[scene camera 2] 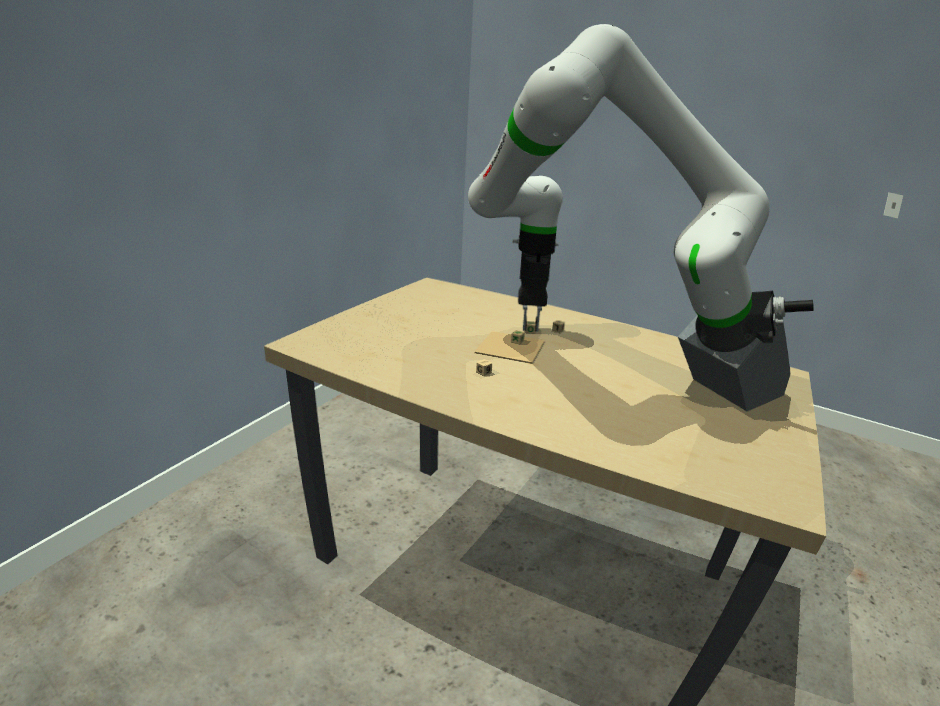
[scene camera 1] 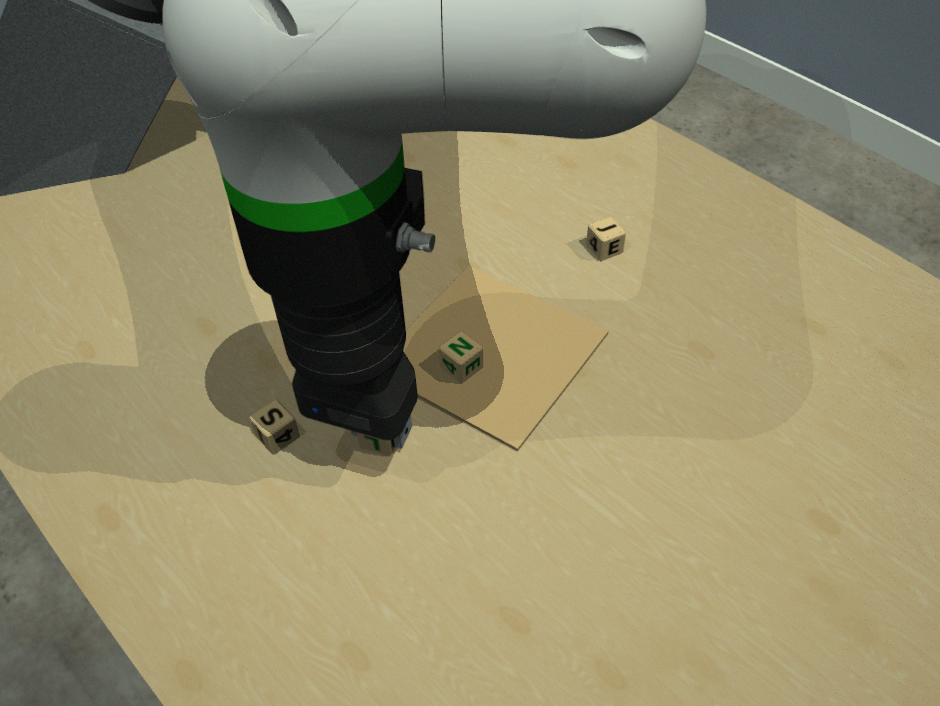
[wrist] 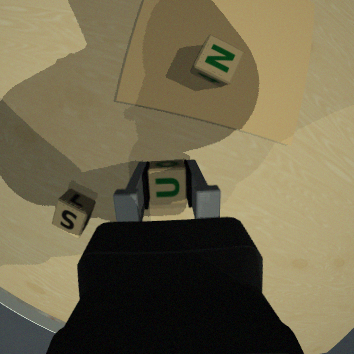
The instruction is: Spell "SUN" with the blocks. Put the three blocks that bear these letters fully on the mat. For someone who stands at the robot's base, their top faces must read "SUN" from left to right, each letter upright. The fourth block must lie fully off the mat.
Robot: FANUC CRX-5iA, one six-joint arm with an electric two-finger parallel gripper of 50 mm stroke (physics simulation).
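Note:
My gripper (wrist: 166, 174) (scene camera 2: 531, 327) is shut on the block with a green U (wrist: 168, 188) (scene camera 2: 531, 326) on top, off the mat; in scene camera 1 the gripper body hides most of that block (scene camera 1: 374, 442). The block with a green N (scene camera 1: 461, 346) (scene camera 2: 517, 336) (wrist: 220, 58) on top sits on the thin tan mat (scene camera 1: 544, 357) (scene camera 2: 497, 351) (wrist: 280, 100). The block with a black S (scene camera 1: 271, 417) (wrist: 69, 219) (scene camera 2: 558, 326) on top lies off the mat, to one side of the gripper. The block with a black J (scene camera 1: 606, 229) (scene camera 2: 484, 367) on top lies off the mat.
The wooden table (scene camera 1: 516, 562) (scene camera 2: 379, 334) carries the mat and blocks. The dark robot pedestal (scene camera 1: 68, 98) (scene camera 2: 737, 379) stands at one end of it. The S block stands close beside the gripper. Shadows of the arm fall over part of the mat.

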